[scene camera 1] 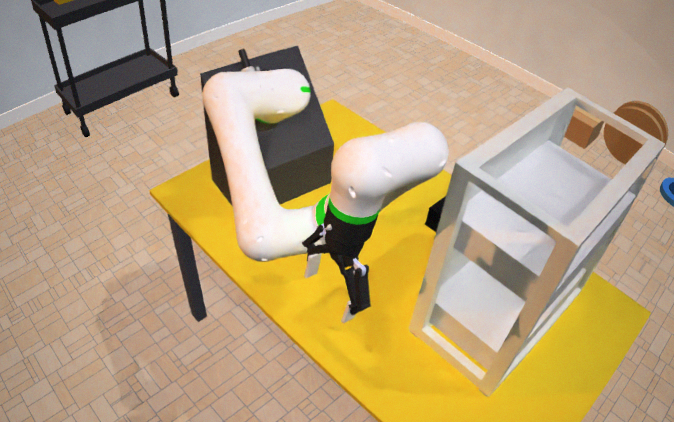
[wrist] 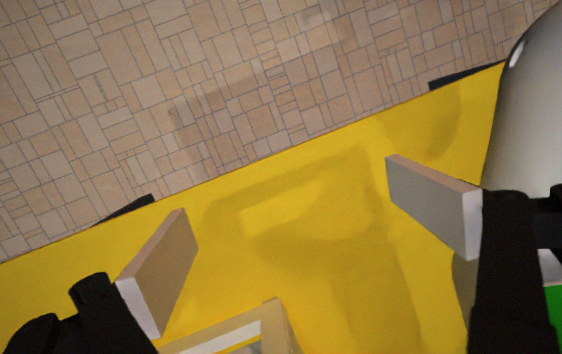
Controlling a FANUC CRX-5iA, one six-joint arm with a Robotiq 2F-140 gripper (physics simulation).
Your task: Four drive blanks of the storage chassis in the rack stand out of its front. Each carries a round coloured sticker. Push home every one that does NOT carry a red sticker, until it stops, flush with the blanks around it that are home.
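Places are measured from the arm's base along level axes (x ahead, y left, z up), in centimetres.
Pixels of known places: gripper, fingertip midpoint: (scene camera 1: 328, 296) (wrist: 289, 203).
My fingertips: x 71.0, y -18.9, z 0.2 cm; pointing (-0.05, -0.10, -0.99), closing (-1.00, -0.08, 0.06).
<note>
Behind a point stands the place of what it marks.
The pale grey rack (scene camera 1: 446, 235) {x 75.7, y 7.7, z 10.0 cm} stands on the table to the right of the arm in the scene view. Light grey surfaces of units show inside it, but I cannot tell which is the storage chassis. The drive blanks and their round stickers do not show in either view. A lower corner of the rack (wrist: 274, 320) {x 74.6, y 7.5, z -24.7 cm} shows at the bottom of the wrist view. My gripper (scene camera 1: 328, 295) {x 71.0, y -18.9, z 0.2 cm} (wrist: 289, 203) {x 71.0, y -18.9, z 0.2 cm} is open and empty, with its fingers pointing down above the table, to the left of the rack and apart from it.
The yellow table (scene camera 1: 400, 370) {x 82.4, y -2.0, z -31.1 cm} (wrist: 310, 270) {x 66.5, y 3.6, z -31.0 cm} lies under the gripper and rack. A black block (scene camera 1: 436, 216) {x 69.7, y 10.0, z 9.5 cm} shows beside the rack's left post. The arm's dark pedestal (scene camera 1: 305, 175) {x 12.1, y 9.8, z -22.6 cm} stands at the back. A dark cart (scene camera 1: 116, 82) stands on the floor behind, at the upper left.
</note>
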